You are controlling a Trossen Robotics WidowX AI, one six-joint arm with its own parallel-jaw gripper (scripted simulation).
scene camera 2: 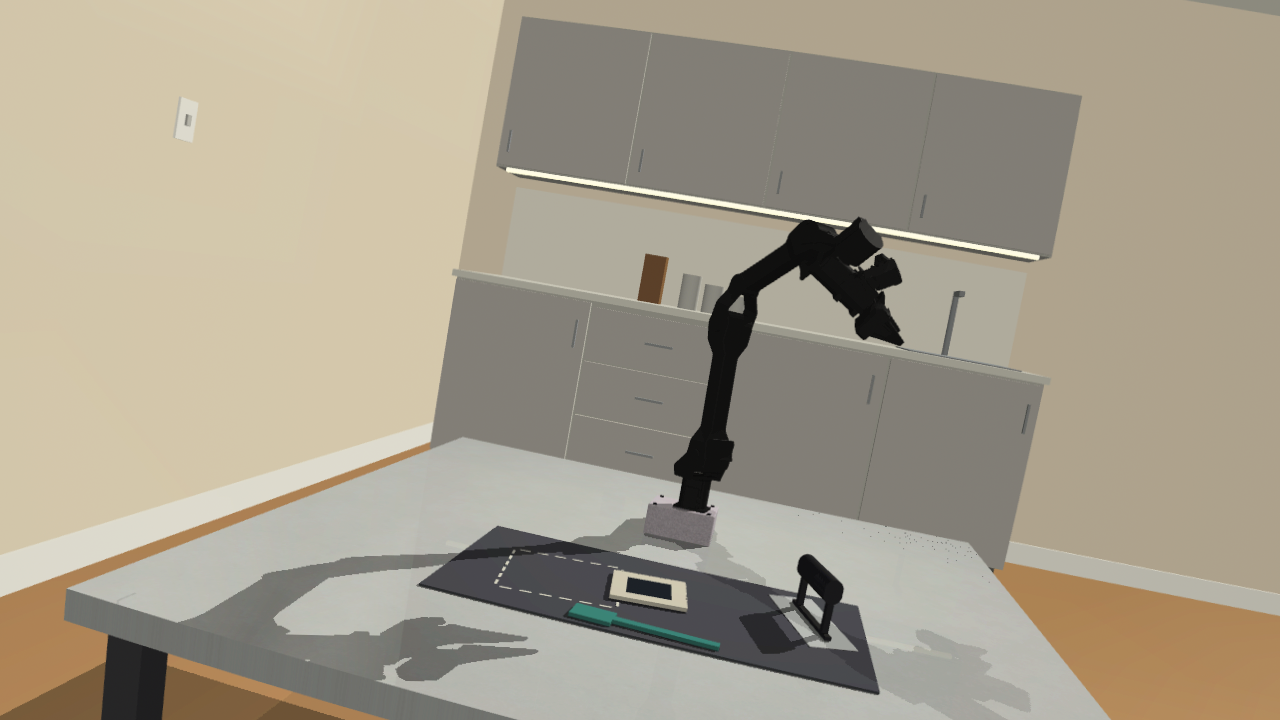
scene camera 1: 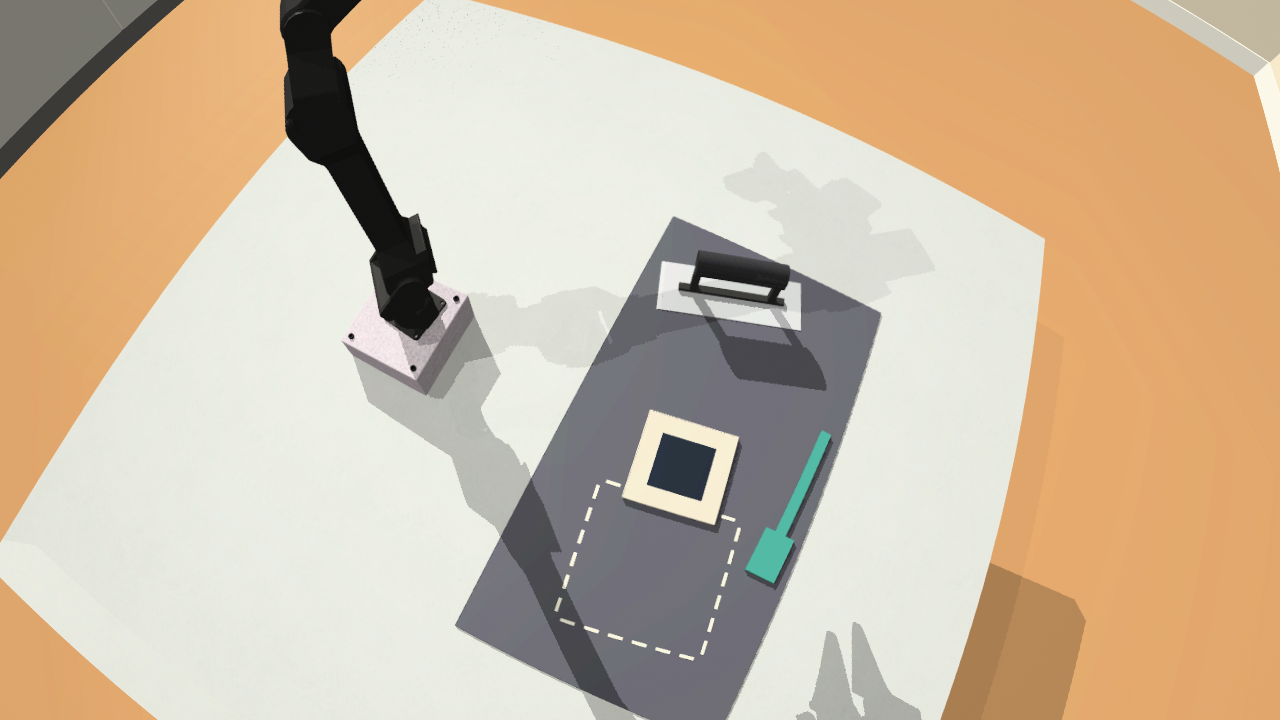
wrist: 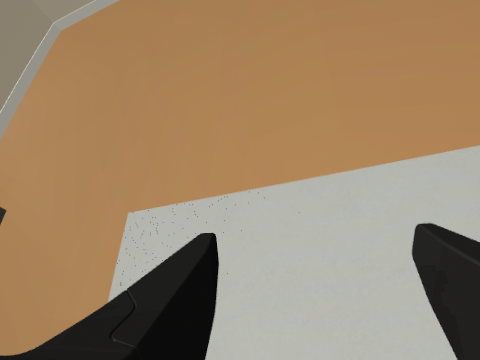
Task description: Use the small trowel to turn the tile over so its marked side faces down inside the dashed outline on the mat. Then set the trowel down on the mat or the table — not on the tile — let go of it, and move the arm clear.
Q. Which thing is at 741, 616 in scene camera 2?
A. A dark mat.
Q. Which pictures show the black-handled float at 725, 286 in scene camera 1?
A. Scene camera 2 and scene camera 1 only.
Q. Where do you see a black-handled float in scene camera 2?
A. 815, 626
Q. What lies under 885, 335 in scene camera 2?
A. My gripper.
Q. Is my gripper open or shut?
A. Open.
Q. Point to a dark mat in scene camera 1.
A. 641, 573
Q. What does my gripper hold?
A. Nothing.
